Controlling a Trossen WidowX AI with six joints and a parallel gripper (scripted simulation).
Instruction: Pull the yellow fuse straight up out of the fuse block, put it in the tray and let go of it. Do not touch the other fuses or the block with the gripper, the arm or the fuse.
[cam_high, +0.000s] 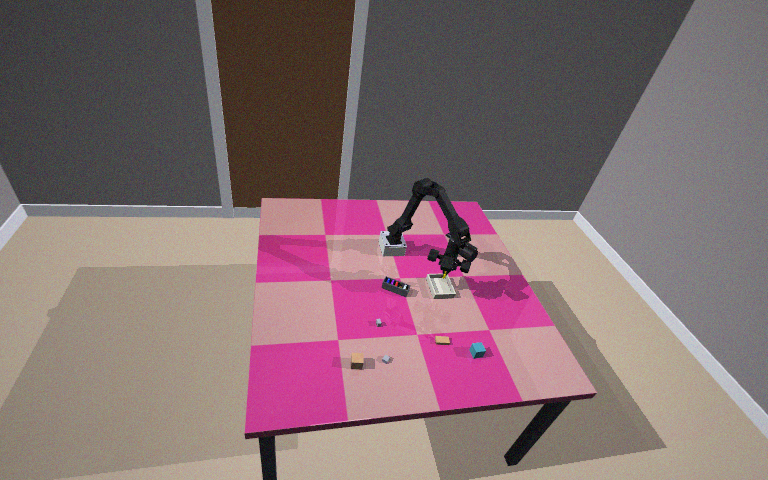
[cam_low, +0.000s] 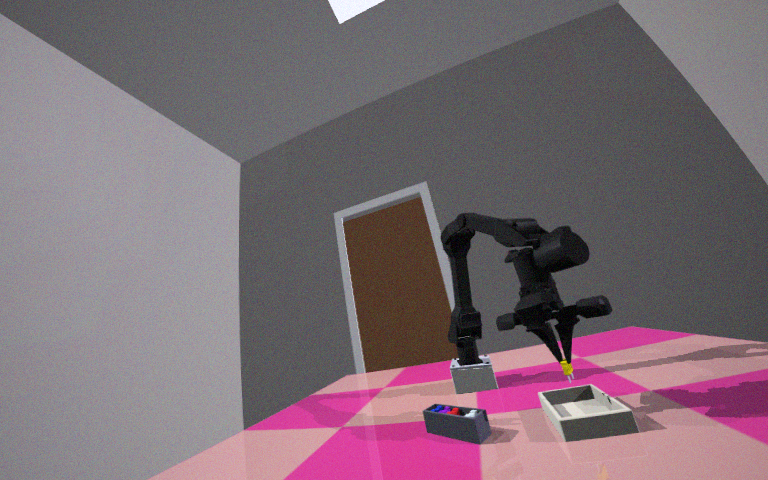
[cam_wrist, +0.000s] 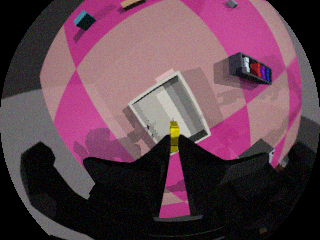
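The yellow fuse is 1 cm below my gripper tip. Also, from my gripper tip: grey tray: 9 cm below; then teal cube: 36 cm ahead, 7 cm below, 3 cm to the right; then flat tan piece: 27 cm ahead, 14 cm to the right, 8 cm below.
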